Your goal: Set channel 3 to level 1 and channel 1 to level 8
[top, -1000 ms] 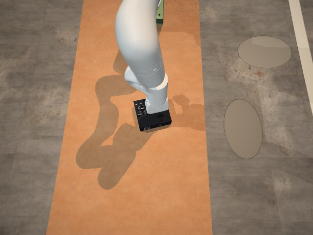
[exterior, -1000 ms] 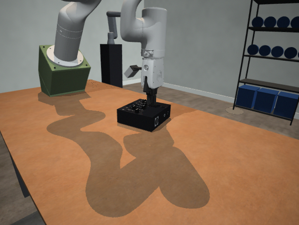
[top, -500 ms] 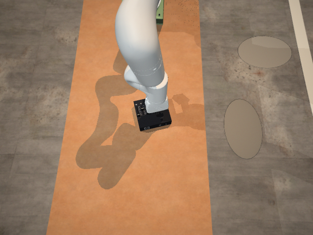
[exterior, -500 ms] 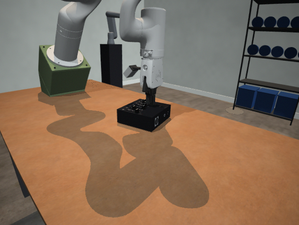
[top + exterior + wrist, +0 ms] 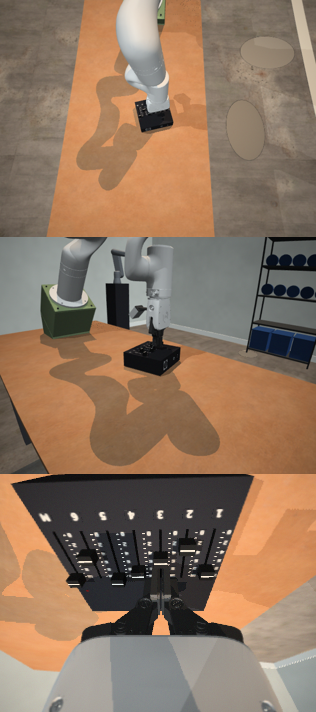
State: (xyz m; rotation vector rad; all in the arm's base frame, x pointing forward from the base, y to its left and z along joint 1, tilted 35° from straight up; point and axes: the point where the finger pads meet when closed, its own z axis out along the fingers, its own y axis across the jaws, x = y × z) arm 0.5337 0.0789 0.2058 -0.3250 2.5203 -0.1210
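Right now my hand is 40 mm past the channel 2 cap, 10 mm to the right of it and 20 mm above it. Also, from my hand: channel 3 cap 20 mm behind, 10 mm to the right, 20 mm below; channel 1 cap 20 mm behind, 40 mm to the left, 20 mm below.
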